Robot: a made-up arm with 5 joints.
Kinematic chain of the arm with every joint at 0, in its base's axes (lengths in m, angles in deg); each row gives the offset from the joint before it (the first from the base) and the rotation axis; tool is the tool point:
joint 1: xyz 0 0 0.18 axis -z
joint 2: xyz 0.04 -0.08 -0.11 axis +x
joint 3: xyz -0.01 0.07 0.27 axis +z
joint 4: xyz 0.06 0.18 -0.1 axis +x
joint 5: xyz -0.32 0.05 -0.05 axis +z
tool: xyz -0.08 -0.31 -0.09
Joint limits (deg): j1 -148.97..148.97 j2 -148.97..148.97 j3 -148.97..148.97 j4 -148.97..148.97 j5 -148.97..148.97
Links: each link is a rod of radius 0.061 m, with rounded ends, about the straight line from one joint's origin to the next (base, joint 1, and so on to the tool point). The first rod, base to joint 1, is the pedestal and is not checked.
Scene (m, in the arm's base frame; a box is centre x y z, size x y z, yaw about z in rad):
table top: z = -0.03
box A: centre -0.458 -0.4 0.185 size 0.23 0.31 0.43 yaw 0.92
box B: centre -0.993 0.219 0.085 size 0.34 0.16 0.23 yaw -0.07
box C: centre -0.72 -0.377 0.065 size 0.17 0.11 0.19 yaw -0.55
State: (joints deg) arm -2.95 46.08 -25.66 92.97 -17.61
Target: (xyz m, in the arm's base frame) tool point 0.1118 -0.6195 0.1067
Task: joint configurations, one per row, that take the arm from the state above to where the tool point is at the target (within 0.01 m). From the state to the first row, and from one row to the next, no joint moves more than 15 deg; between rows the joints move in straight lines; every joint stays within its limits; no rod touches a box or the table.
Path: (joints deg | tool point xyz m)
1: -16.25 52.00 -27.59 102.32 -15.77 | -0.2510 0.2387 0.5207
2: -29.56 57.93 -29.52 111.66 -13.92 | -0.2359 0.1448 0.5966
3: -42.86 63.85 -31.46 121.01 -12.08 | -0.1821 0.0584 0.6621
4: -54.97 73.46 -25.08 130.33 -14.62 | -0.1097 -0.1208 0.7084
5: -67.09 83.07 -18.71 139.65 -17.16 | 0.0344 -0.2686 0.7057
6: -79.20 92.67 -12.33 148.97 -19.70 | 0.2240 -0.3548 0.6512
7: -80.29 82.95 0.78 136.37 -27.22 | 0.0833 -0.4693 0.5607
8: -81.39 73.23 13.90 123.77 -34.74 | 0.0140 -0.5585 0.4125
9: -82.48 63.51 27.01 111.17 -42.26 | 0.0271 -0.6106 0.2481
10: -83.57 53.79 40.13 98.57 -49.78 | 0.1119 -0.6195 0.1067

